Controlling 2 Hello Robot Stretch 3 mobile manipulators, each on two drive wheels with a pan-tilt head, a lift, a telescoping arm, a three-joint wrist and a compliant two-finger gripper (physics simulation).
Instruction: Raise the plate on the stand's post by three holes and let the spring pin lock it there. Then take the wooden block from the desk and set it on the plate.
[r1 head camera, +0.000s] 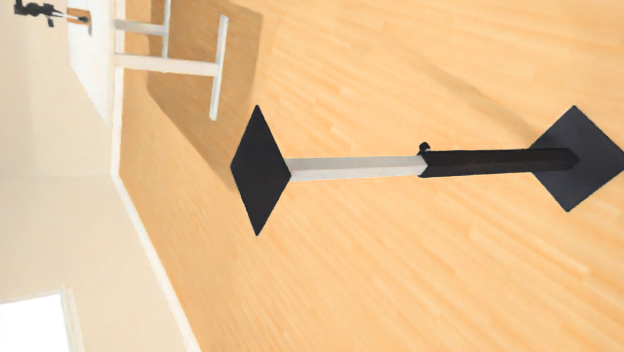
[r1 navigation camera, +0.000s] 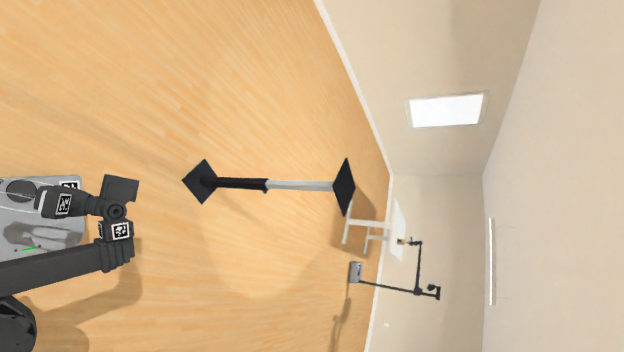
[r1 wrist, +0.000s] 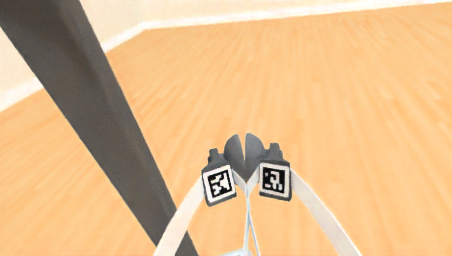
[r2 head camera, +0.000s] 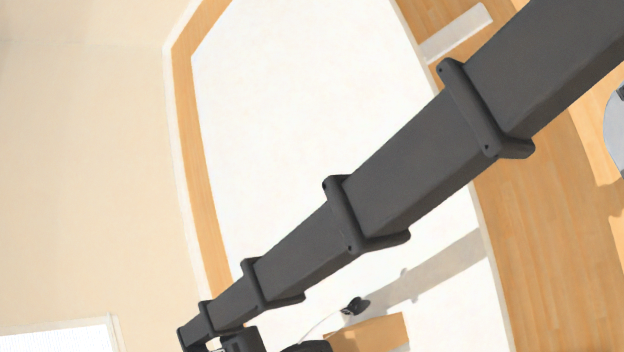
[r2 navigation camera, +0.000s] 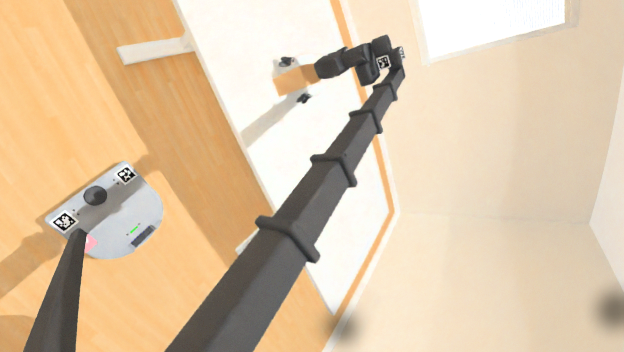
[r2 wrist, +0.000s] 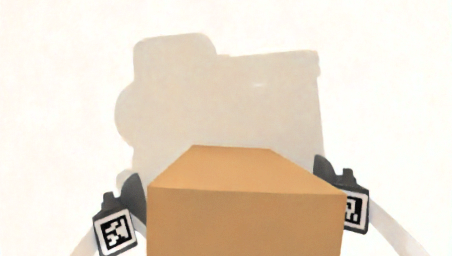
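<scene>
The stand's black plate (r1 head camera: 260, 170) (r1 navigation camera: 344, 186) tops a silver post (r1 head camera: 355, 168) (r1 navigation camera: 300, 185) that rises from a black sleeve (r1 head camera: 475, 162) (r1 navigation camera: 242, 183). The spring pin's knob (r1 head camera: 424, 147) (r1 navigation camera: 265, 190) is at the sleeve's top; no holes can be made out. r1's gripper (r1 wrist: 244, 152) is shut and empty, away from the stand. The wooden block (r1 navigation camera: 401, 241) (r2 head camera: 375, 330) (r2 navigation camera: 290, 82) (r2 wrist: 245, 220) is at the white desk (r2 head camera: 300, 125) (r2 navigation camera: 240, 60). r2's gripper (r2 wrist: 229, 185) is open, one finger on each side of the block; whether either finger touches it is unclear.
The stand's square base (r1 head camera: 595, 155) (r1 navigation camera: 195, 182) rests on the floor, between r1 and the desk. r2's base (r1 navigation camera: 355, 272) (r2 navigation camera: 125, 215) stands beside the desk, its extended arm (r2 head camera: 420, 165) (r2 navigation camera: 290, 220) crossing above the desktop. Walls run behind the desk. A dark bar (r1 wrist: 95, 105) crosses r1's wrist view.
</scene>
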